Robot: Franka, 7 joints.
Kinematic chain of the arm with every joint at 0, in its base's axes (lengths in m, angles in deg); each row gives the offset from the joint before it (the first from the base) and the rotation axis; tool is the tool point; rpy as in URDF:
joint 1: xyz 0 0 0.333 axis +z
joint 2: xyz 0 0 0 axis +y
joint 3: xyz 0 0 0.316 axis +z
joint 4: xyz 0.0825 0 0 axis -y
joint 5: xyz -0.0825 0 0.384 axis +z
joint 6: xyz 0 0 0 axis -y
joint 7: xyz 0.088 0 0 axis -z
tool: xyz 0 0 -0.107 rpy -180 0 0
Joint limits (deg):
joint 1: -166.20..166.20
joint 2: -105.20..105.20
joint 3: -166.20..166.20
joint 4: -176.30..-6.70
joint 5: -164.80..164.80
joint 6: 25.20..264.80
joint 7: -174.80..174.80
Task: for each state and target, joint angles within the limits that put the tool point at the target. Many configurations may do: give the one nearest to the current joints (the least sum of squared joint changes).
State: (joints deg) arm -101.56 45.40 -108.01 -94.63 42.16 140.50 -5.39
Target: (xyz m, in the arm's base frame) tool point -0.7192 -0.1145 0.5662
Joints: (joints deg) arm -118.24 61.71 -89.28 -79.18 41.82 142.77 -5.39
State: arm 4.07 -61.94 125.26 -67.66 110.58 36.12 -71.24
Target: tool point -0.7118 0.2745 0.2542
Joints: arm -4.42 -72.64 124.91 -56.30 120.69 65.18 -71.24
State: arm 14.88 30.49 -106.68 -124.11 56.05 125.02 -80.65
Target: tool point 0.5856 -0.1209 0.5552
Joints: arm 68.13 41.24 -100.89 -104.74 56.90 117.46 -80.65
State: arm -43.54 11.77 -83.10 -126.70 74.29 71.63 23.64
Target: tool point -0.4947 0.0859 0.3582
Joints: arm -76.28 -10.83 -124.21 -128.39 73.83 92.12 23.64
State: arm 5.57 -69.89 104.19 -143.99 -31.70 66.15 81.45
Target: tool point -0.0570 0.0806 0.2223
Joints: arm 25.77 -50.84 135.06 -163.24 -0.43 46.05 81.45
